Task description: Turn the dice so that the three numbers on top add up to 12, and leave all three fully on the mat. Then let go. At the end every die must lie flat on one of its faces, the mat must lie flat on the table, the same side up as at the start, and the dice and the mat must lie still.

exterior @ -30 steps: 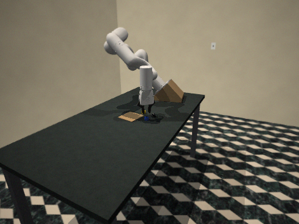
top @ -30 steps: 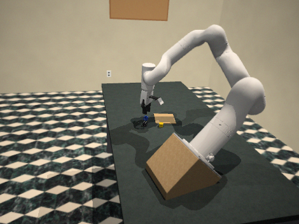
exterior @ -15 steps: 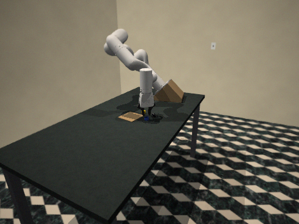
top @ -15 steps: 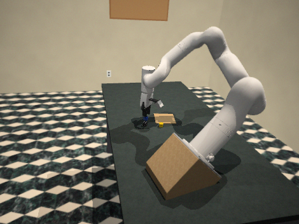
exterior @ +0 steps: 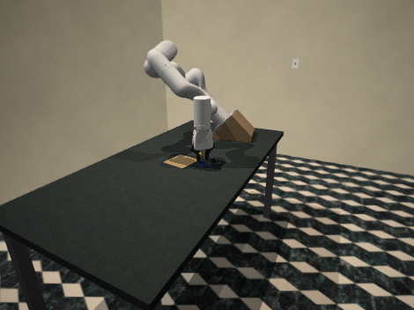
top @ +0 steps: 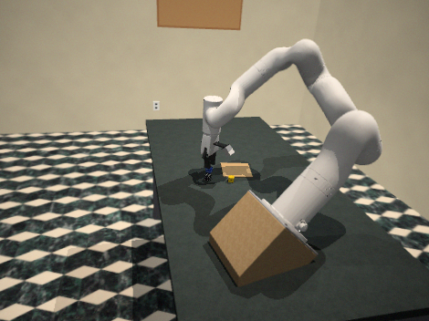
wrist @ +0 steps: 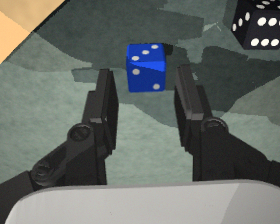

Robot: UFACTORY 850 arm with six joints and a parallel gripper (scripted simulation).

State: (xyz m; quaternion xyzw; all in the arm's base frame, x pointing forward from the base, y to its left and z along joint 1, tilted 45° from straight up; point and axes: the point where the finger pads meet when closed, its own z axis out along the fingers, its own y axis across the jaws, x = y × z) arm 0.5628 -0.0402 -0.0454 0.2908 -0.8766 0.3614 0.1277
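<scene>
Right now my hand is 40 mm above the blue die. Round my hand: tan mat: 30 mm behind, 130 mm to the right, 50 mm below; black die: 70 mm behind, 40 mm to the left, 40 mm below; yellow die: 120 mm behind, 60 mm to the right, 40 mm below.
</scene>
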